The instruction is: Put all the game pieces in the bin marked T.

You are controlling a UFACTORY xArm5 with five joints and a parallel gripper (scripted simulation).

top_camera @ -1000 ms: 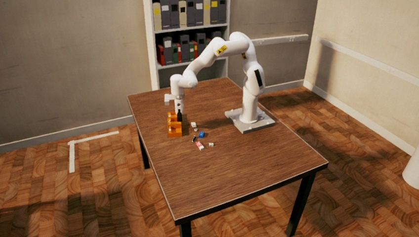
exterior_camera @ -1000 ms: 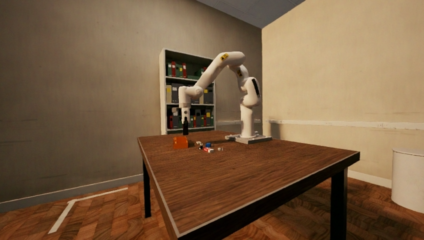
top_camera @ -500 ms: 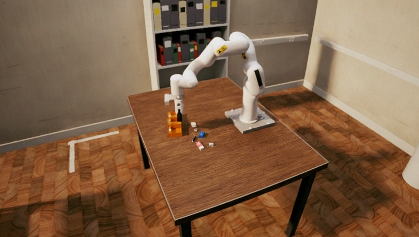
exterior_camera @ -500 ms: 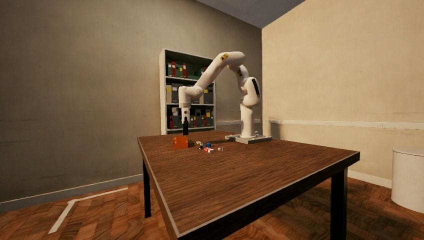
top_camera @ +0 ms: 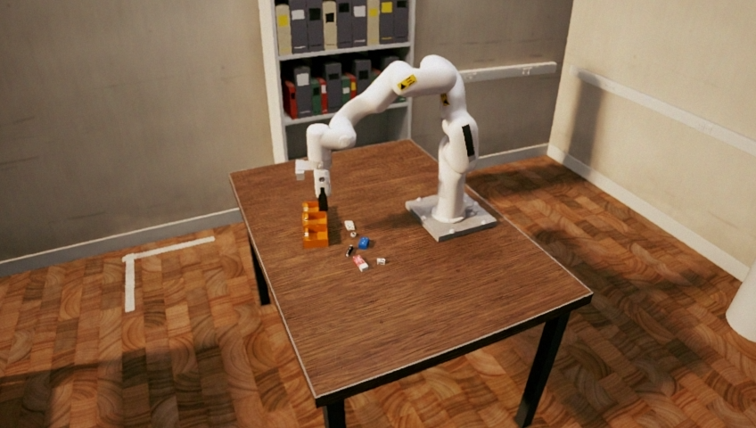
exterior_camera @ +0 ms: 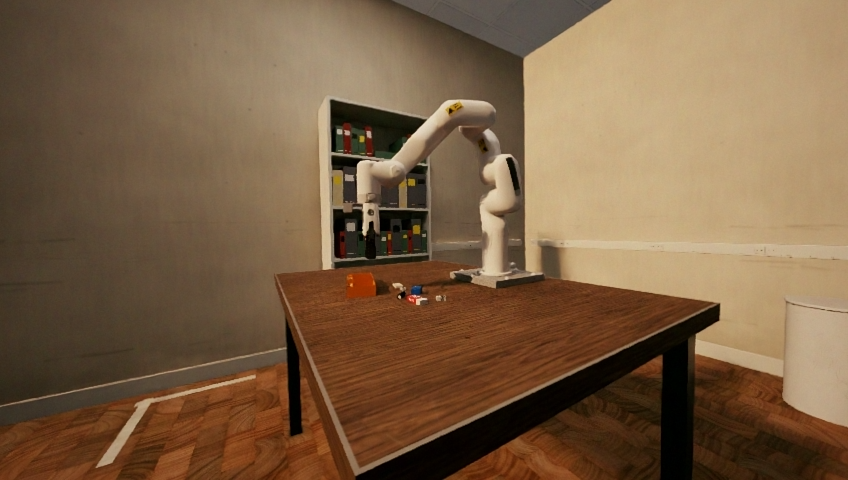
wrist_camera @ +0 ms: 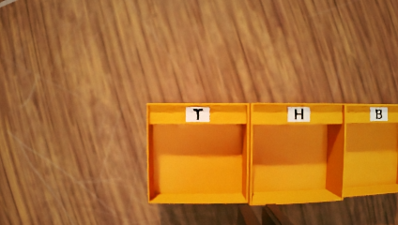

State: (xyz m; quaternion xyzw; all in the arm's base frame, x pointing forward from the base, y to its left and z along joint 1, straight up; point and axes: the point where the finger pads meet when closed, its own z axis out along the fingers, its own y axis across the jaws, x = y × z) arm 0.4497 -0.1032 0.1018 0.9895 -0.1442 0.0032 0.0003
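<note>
Now: hand 100 mm past the white die, 10 mm to the left of it and 120 mm above it. Round my hand: black piece: 40 mm behind, 140 mm to the left, 120 mm below; blue piece: 110 mm behind, 110 mm to the left, 120 mm below; orange block: 20 mm ahead, 60 mm to the right, 110 mm below.
</note>
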